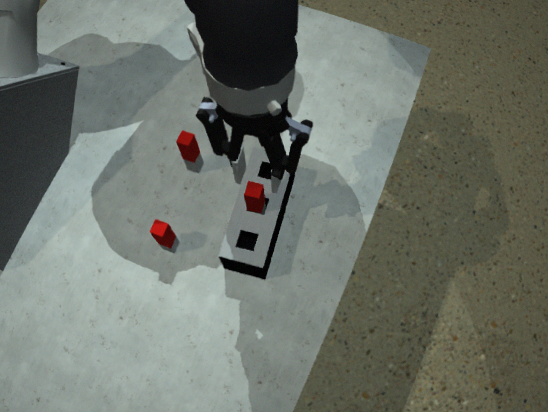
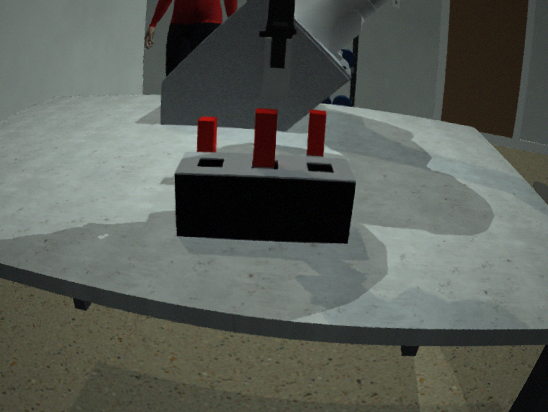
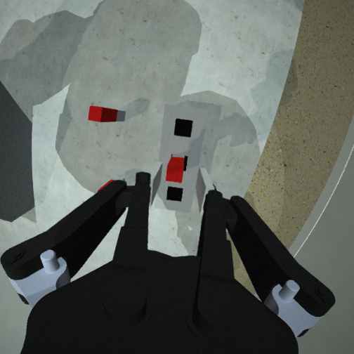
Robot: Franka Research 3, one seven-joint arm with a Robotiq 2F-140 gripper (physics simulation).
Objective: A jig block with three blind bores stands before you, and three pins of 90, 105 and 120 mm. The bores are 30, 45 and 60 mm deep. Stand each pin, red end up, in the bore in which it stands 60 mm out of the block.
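Observation:
The jig block [image 1: 237,220] [image 2: 265,210] [image 3: 193,146] has three square bores in a row. A red-topped pin [image 1: 254,196] [image 2: 265,137] [image 3: 175,169] stands about upright in the middle bore. The end bores, one [image 1: 247,240] [image 2: 210,162] [image 3: 174,194] and the other [image 1: 265,170] [image 2: 320,167] [image 3: 183,127], look dark and unfilled. Two more pins, one [image 1: 188,146] [image 2: 316,133] [image 3: 102,114] and another [image 1: 163,234] [image 2: 207,134] [image 3: 106,185], stand red end up on the table. My gripper [image 1: 257,177] [image 3: 179,174] is partly open and empty, above the block and the middle pin's top.
The robot's grey base block [image 1: 35,135] [image 2: 220,100] stands beyond the loose pins. The table [image 1: 125,340] [image 2: 100,280] ends beyond the block's other long side, with speckled floor [image 1: 450,225] [image 3: 320,65] beyond its edge. A person in red [image 2: 196,12] is in the background.

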